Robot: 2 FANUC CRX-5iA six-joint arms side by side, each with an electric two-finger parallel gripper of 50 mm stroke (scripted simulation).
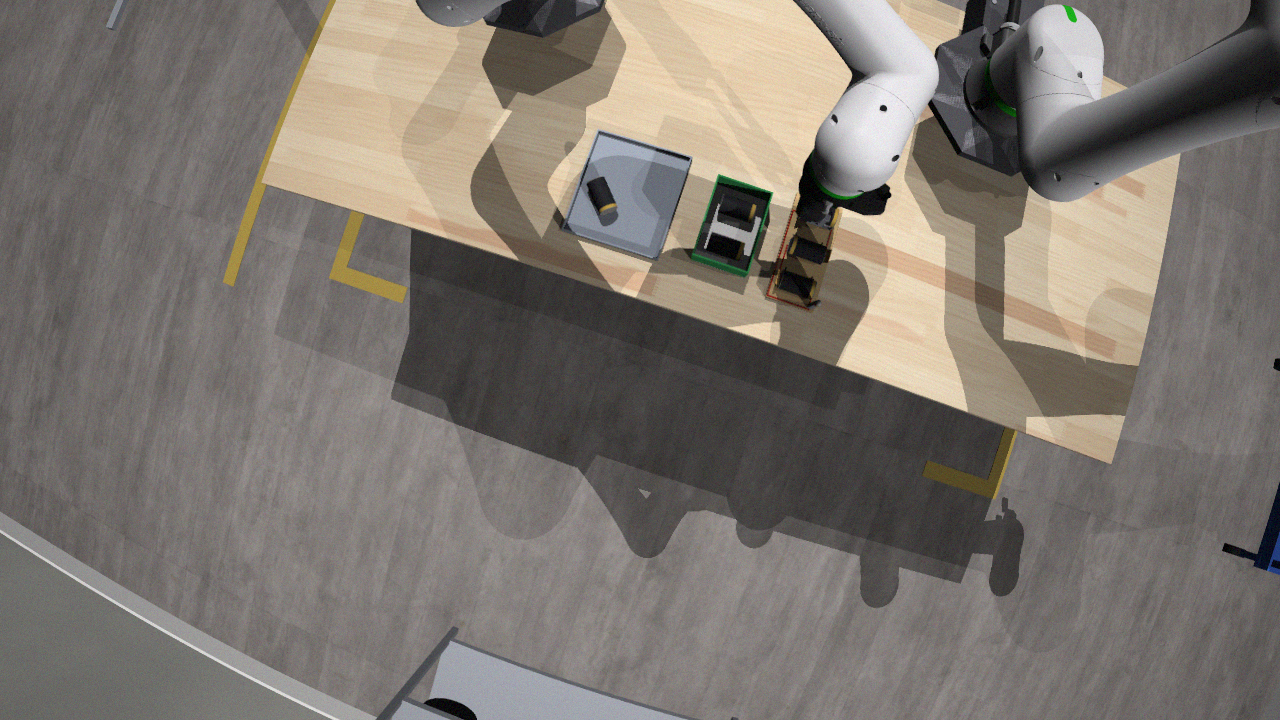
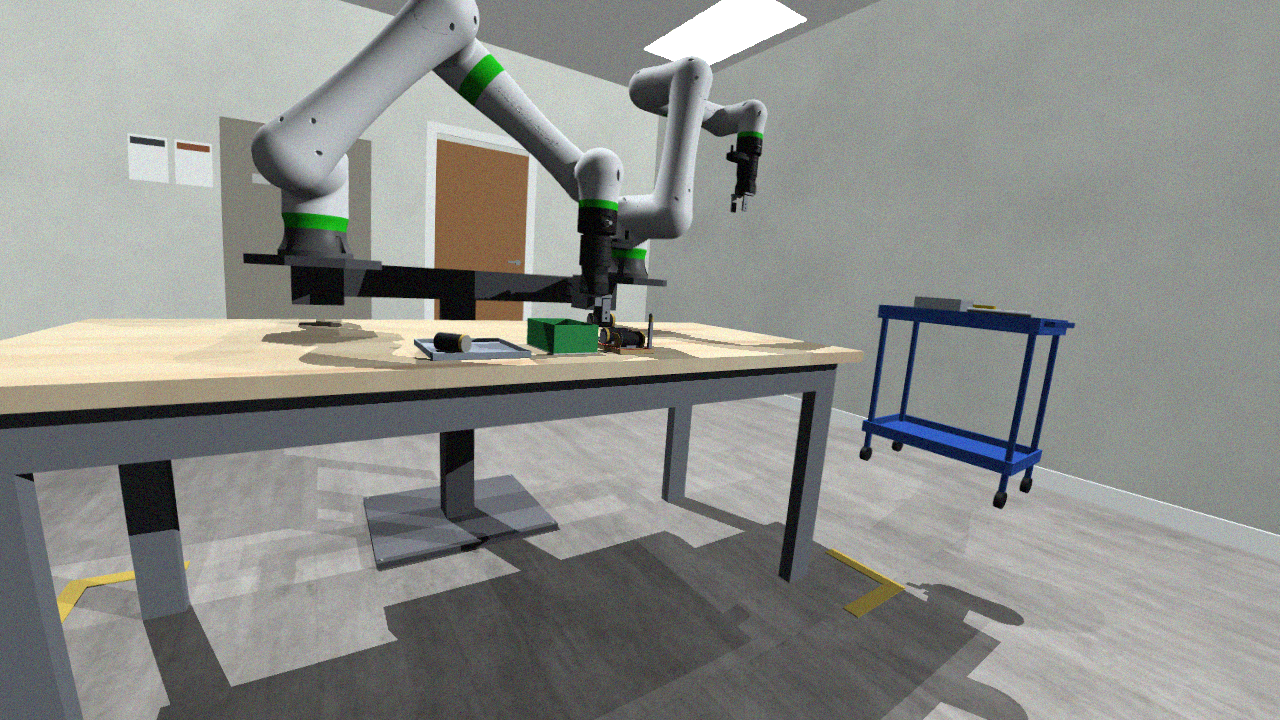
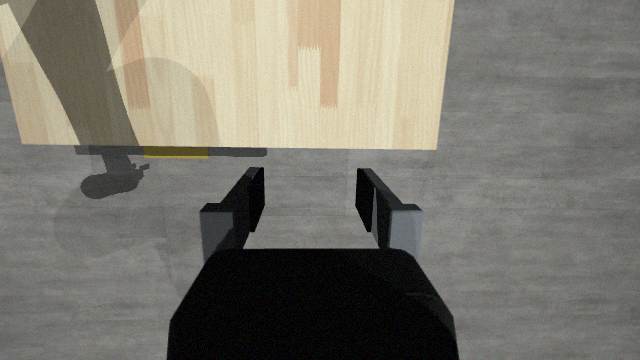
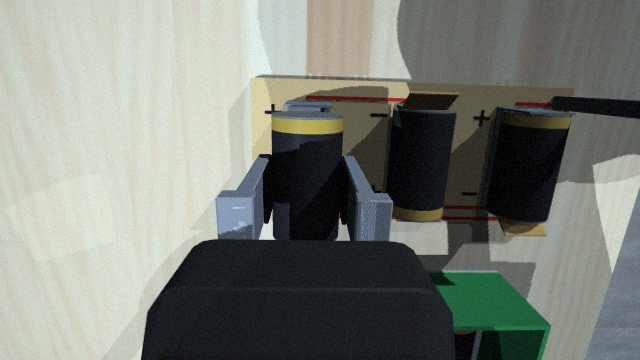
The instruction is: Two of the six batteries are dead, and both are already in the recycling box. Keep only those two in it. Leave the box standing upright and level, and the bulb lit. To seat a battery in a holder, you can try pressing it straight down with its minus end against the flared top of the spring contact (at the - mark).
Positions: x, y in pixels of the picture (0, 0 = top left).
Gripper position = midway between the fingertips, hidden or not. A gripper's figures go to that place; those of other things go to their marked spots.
Labels:
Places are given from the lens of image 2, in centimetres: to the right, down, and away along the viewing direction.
my left gripper (image 2: 738, 211): 36, -55, 176
my right gripper (image 2: 601, 321): -10, -10, 118
green recycling box (image 2: 558, 336): -16, -5, 97
grey tray (image 2: 483, 348): -32, -2, 97

